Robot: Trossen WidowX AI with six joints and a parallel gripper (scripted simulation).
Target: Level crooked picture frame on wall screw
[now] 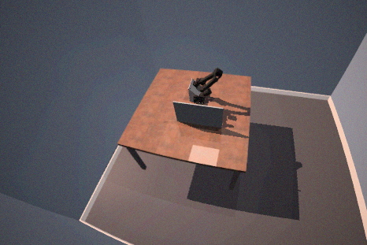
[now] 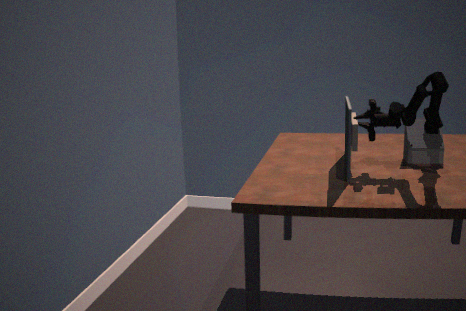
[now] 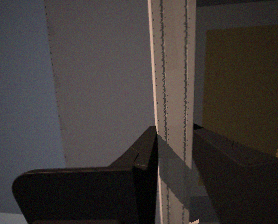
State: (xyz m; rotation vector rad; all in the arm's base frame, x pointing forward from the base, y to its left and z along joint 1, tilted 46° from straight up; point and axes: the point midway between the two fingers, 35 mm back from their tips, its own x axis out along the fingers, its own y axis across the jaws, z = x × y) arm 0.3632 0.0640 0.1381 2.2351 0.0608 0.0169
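The picture frame is 10 mm ahead of my gripper tip, 10 mm to the right of it and 50 mm below it. From my gripper tip the other things lie so: grey wall panel: 20 mm ahead, 70 mm below.
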